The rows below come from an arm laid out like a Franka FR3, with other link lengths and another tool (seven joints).
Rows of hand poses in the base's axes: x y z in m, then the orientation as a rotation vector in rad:
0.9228 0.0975 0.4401 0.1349 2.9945 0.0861
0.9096 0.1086 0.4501 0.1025 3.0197 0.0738
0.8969 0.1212 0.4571 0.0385 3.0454 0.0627
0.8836 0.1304 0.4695 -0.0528 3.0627 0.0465
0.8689 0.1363 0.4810 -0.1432 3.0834 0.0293
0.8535 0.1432 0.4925 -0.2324 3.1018 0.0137
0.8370 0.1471 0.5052 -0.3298 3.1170 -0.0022
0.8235 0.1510 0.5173 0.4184 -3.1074 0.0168
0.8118 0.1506 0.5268 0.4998 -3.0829 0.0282
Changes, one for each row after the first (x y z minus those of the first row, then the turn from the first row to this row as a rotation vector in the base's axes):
-0.0132 0.0111 0.0100 -0.0091 0.0234 0.0221
-0.0259 0.0237 0.0170 -0.0187 0.0465 0.0647
-0.0392 0.0329 0.0294 -0.0330 0.0625 0.1240
-0.0539 0.0388 0.0409 -0.0474 0.0846 0.1821
-0.0693 0.0457 0.0524 -0.0606 0.1070 0.2388
-0.0858 0.0496 0.0651 -0.0740 0.1294 0.2999
-0.0993 0.0535 0.0772 -0.0868 0.1412 0.3565
-0.1110 0.0531 0.0867 -0.0973 0.1520 0.4100

